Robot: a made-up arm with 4 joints.
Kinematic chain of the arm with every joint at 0, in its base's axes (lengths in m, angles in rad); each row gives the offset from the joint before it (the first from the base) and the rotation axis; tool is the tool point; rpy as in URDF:
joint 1: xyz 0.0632 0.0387 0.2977 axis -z
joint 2: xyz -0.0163 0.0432 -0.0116 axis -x
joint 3: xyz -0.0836 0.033 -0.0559 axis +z
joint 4: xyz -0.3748 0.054 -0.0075 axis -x
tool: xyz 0.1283 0.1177 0.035 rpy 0 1.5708 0
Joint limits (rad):
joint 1: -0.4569..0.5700
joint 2: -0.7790..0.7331
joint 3: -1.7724..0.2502
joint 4: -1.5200..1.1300
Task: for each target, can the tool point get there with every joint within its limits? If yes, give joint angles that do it. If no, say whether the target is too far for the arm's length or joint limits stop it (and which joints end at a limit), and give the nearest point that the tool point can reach.
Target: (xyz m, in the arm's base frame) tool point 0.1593 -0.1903 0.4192
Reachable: no: joint limits stop it (at a limit: joint 1, joint 2, joint 3) | nearest point 0.2406 0.1620 0.4797 | short by 0.367 m
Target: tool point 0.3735 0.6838 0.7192
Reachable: no: too far | nearest point 0.1708 0.3820 0.4537 | short by 0.450 m
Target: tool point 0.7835 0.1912 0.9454
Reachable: no: too far | nearest point 0.2693 0.1966 0.4590 | short by 0.708 m
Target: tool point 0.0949 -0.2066 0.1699
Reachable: no: joint limits stop it (at a limit: joint 1, joint 2, joint 3) | nearest point 0.2155 0.0971 0.0187 | short by 0.360 m
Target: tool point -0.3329 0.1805 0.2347
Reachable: yes | joints -0.1966 0.1672 0.0911 -0.0562
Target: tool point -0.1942 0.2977 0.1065
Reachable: yes | joints -0.1518 0.5557 -0.5740 -0.0737
